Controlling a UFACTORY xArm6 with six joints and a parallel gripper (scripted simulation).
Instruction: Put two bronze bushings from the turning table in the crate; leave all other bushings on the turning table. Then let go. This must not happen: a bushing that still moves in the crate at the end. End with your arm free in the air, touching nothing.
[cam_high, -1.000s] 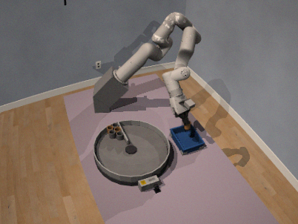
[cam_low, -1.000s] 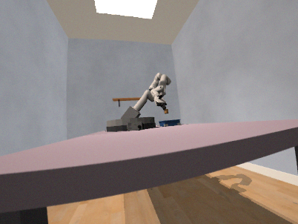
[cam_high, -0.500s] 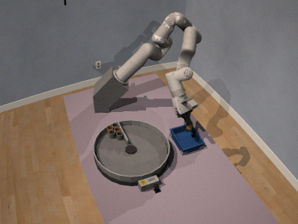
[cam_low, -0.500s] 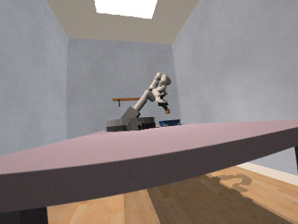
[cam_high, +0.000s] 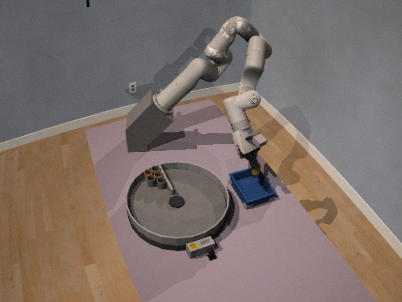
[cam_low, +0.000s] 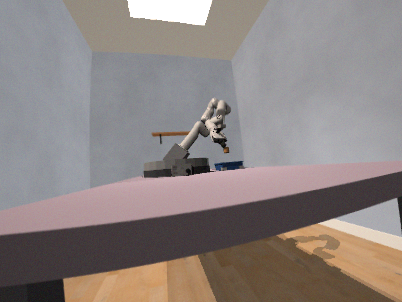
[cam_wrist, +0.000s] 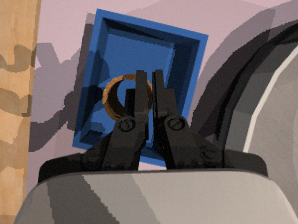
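Now: the blue crate 15 cm below my hand and 2 cm to the left of it. The rest, counted from my hand: grey turning table (33 cm to the right, 12 cm below, 3 cm ahead).
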